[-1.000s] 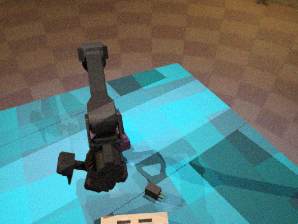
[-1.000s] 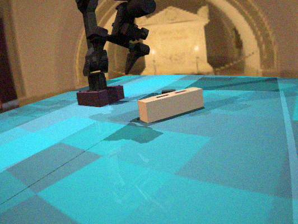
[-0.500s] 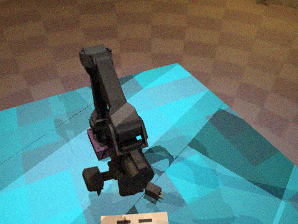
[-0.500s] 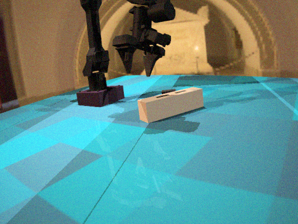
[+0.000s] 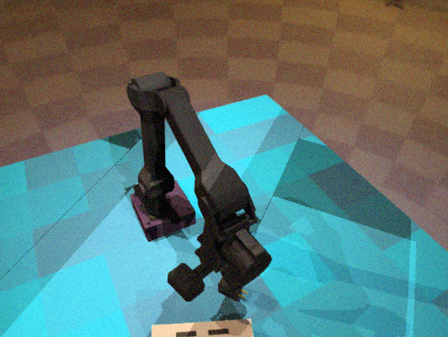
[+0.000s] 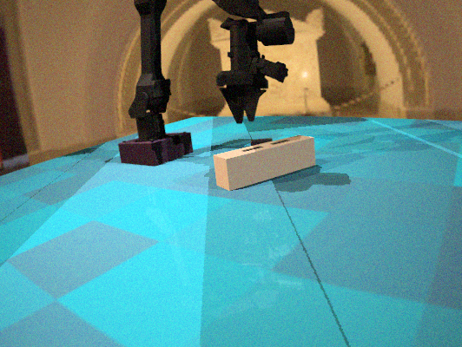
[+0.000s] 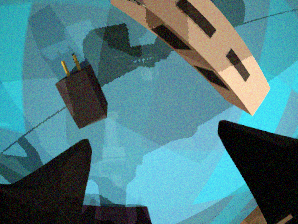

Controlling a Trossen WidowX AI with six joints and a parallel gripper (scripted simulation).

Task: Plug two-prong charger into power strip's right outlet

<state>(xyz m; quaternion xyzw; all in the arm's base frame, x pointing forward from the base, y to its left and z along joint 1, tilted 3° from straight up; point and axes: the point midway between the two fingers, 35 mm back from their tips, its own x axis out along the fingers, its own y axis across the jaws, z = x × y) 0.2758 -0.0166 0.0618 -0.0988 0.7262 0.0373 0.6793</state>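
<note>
The dark two-prong charger lies 70 mm below my gripper tip, 60 mm to the left of it and 20 mm ahead of it.
</note>
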